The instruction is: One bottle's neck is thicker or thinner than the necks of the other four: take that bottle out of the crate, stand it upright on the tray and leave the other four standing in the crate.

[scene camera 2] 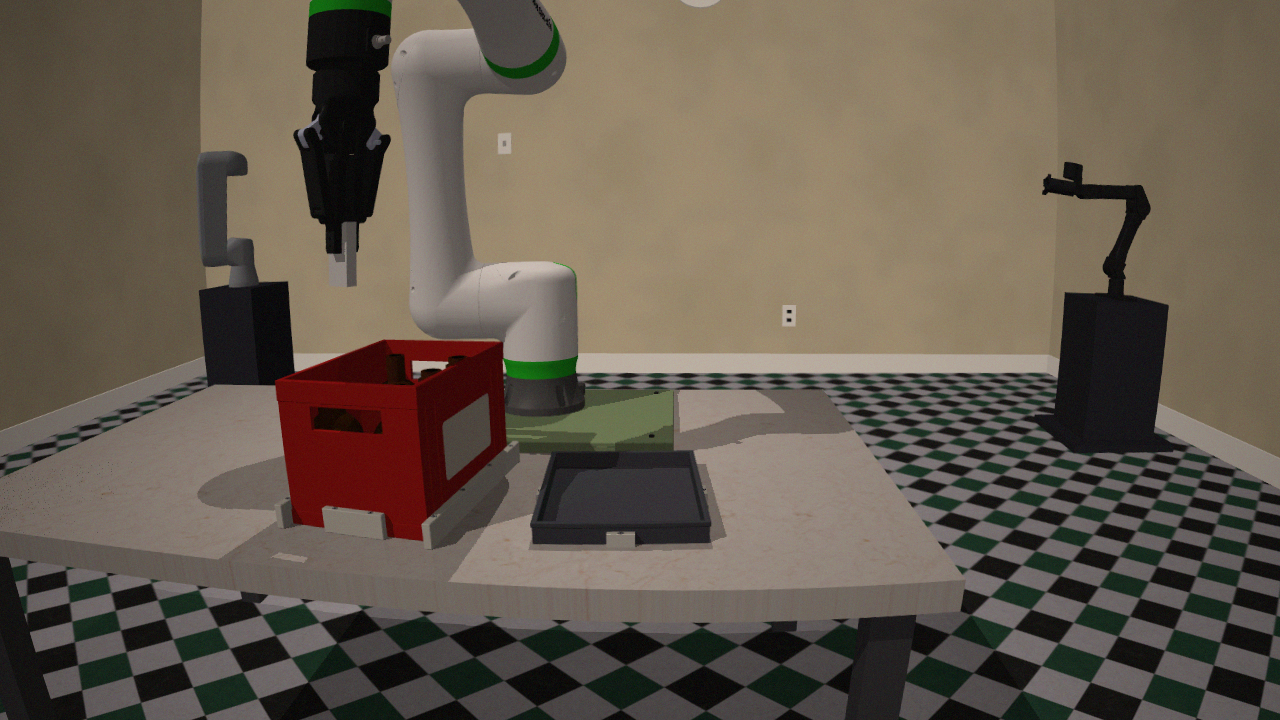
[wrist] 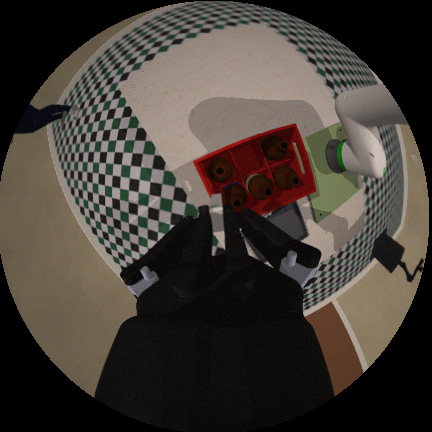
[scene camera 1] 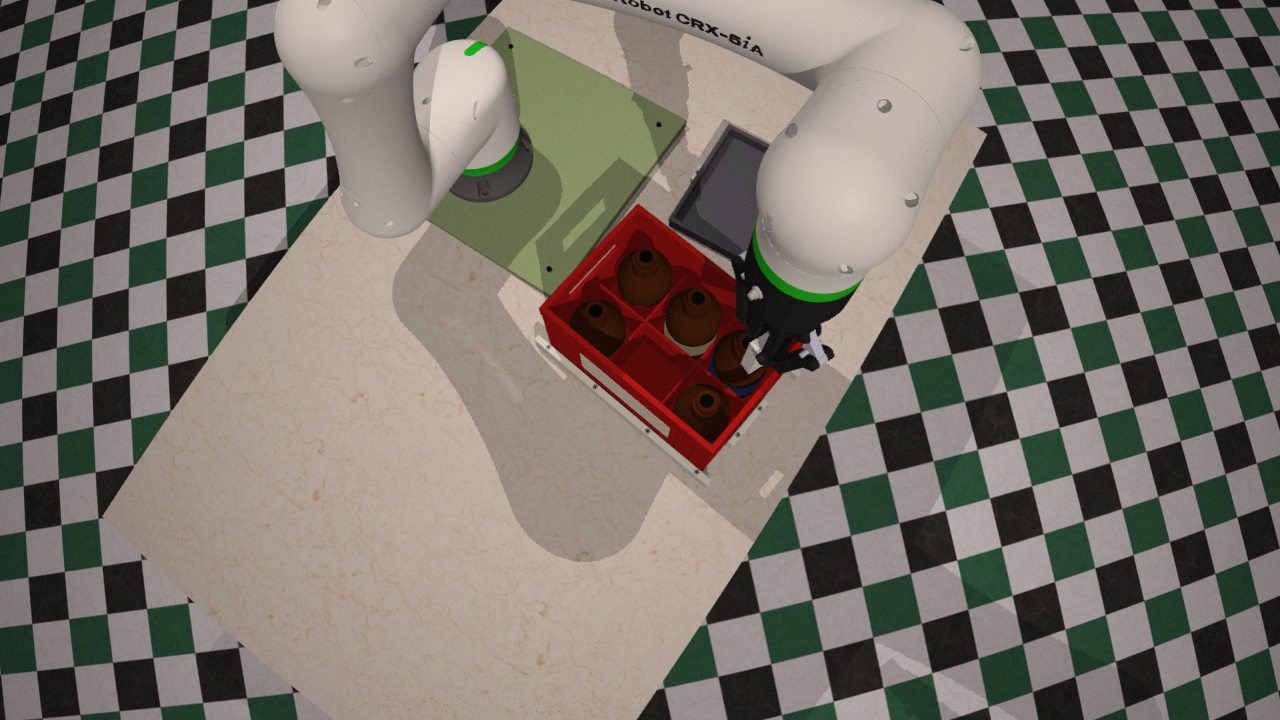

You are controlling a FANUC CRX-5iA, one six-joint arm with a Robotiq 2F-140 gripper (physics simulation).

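Note:
The red crate holds five brown bottles upright. One bottle has a blue label, partly behind the fingers in scene camera 1. Another bottle has a pale label. The others are two bottles at the base-plate end and a corner bottle. Which neck differs is not clear. My gripper is shut and empty, pointing down well above the crate. The dark tray holds nothing.
The green base plate lies behind the crate and tray, with the arm's base on it. Pale blocks sit against the crate's foot. The crate's walls stand much higher than the tray's rim.

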